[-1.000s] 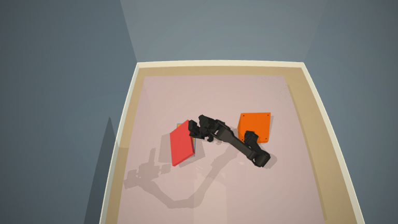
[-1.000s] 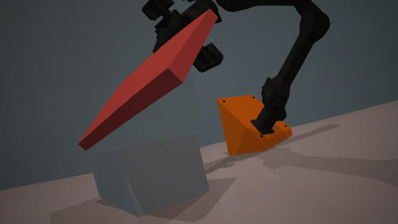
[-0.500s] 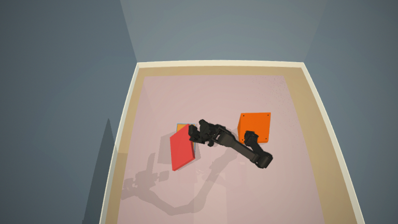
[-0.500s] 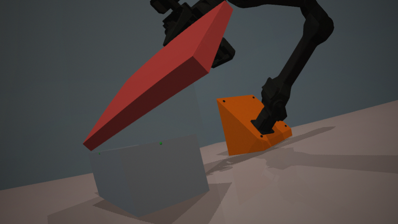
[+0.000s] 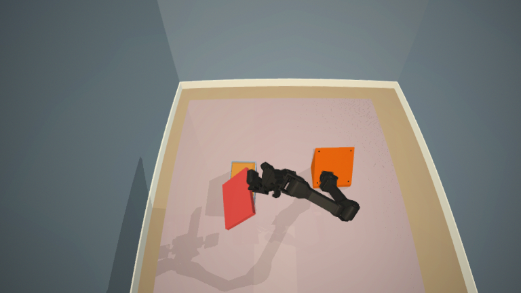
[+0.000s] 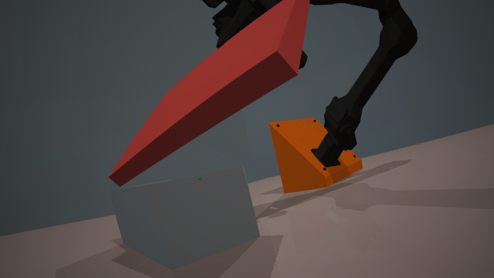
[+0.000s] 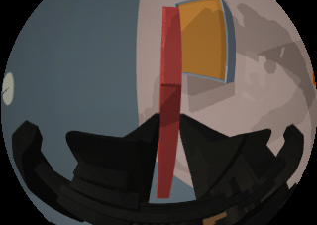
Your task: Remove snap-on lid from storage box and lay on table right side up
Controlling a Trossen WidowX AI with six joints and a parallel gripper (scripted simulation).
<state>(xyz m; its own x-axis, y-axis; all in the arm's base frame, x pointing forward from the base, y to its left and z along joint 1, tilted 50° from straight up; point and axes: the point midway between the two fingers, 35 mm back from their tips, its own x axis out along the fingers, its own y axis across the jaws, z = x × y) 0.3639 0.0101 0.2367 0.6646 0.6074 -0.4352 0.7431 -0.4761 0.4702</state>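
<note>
The red lid lies 60 mm ahead of my gripper tip, 20 mm to the left of it and 50 mm below it. Also, from my gripper tip: grey storage box 60 mm ahead, 130 mm to the right, 180 mm below.
</note>
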